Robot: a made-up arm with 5 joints.
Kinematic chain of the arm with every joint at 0, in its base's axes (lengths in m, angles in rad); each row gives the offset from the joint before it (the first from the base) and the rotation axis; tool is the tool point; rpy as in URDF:
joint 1: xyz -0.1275 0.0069 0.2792 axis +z
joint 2: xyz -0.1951 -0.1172 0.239 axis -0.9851 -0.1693 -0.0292
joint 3: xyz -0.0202 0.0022 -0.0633 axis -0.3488 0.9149 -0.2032
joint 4: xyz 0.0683 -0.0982 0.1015 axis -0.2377 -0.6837 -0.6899
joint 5: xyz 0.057 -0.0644 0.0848 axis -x
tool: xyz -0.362 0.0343 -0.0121 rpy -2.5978 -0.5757 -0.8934
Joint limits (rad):
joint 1: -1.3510..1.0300
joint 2: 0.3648..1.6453
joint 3: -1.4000..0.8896
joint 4: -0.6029..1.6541
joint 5: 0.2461..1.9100
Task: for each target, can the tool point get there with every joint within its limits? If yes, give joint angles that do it. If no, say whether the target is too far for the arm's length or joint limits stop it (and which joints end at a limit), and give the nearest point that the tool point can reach.
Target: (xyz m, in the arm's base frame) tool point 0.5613 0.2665 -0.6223
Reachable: no: too far | nearest point -0.0318 -0.1944 0.3214 | short by 1.206 m
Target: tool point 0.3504 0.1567 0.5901
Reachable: no: joint limits stop it (at a limit: joint 1, joint 2, joint 3, joint 4, joint 5) | nearest point 0.0132 0.2485 0.6549 | short by 0.355 m
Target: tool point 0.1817 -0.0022 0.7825
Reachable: no: joint limits stop it (at a limit: joint 1, joint 3, joint 4, joint 5) | nearest point -0.0161 0.2381 0.7100 | short by 0.320 m
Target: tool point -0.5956 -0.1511 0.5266
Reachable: yes | joints -0.0437 0.5176 -0.0440 0.3792 0.8344
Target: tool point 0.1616 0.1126 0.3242
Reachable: no: joint limits stop it (at a limit: joint 1, joint 4) | nearest point -0.0018 -0.1593 0.3897 | short by 0.324 m
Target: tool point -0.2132 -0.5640 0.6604
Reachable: yes | joints 0.6854 1.2450 -1.0261 -0.2187 0.7738
